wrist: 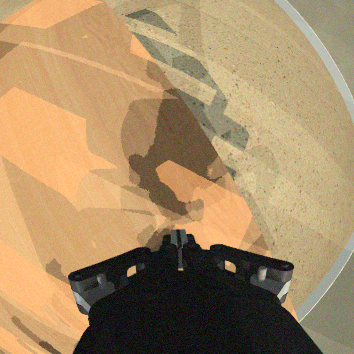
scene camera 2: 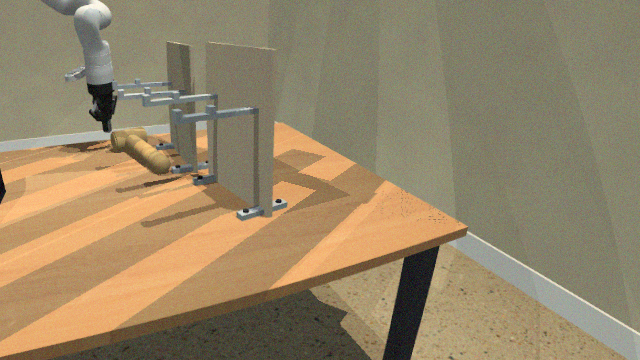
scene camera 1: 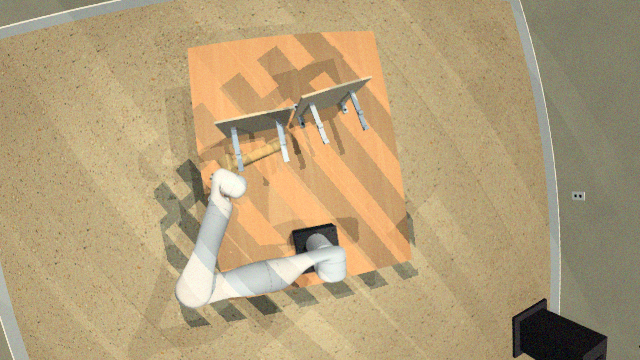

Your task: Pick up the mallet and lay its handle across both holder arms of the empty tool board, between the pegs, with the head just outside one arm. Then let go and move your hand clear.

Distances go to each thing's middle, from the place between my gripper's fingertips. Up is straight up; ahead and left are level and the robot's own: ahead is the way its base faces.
Right now my hand is 140 mm to the left of the wooden mallet [scene camera 1: 274, 146], 70 mm short of it and 20 mm above it.
